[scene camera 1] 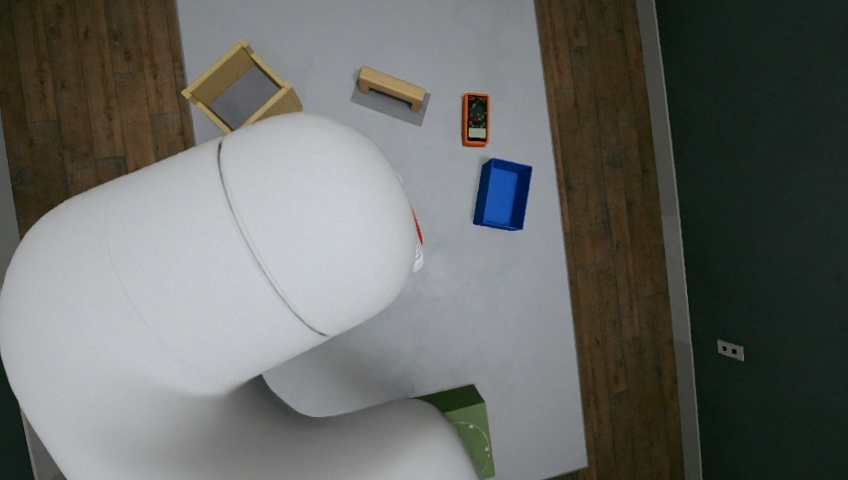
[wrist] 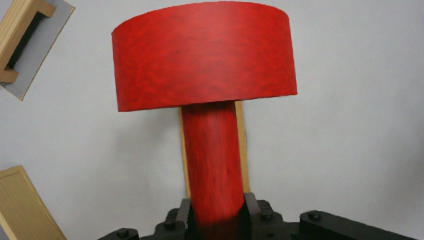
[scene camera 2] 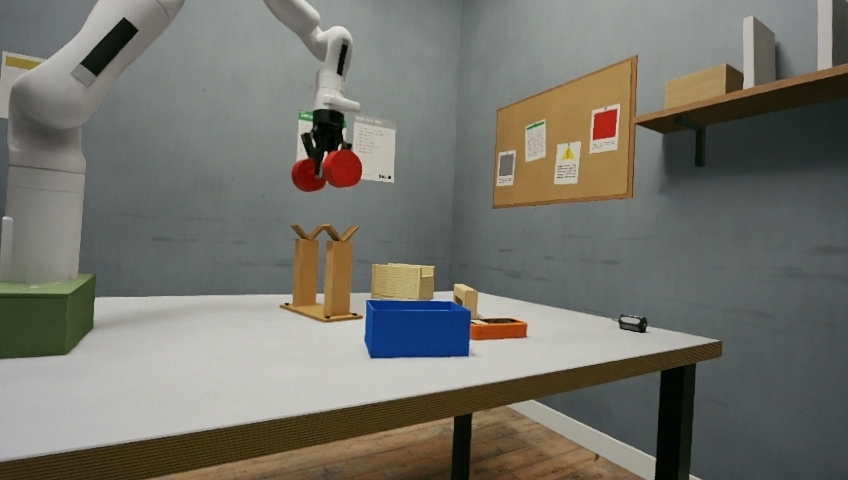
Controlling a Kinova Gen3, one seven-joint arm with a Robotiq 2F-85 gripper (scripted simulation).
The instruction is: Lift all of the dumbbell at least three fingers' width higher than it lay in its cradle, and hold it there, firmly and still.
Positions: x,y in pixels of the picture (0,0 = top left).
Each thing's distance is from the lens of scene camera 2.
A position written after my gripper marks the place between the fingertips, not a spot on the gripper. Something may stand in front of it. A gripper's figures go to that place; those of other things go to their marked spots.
my gripper (scene camera 2: 324,179): 101 cm
red dumbbell (scene camera 2: 342,168): 93 cm
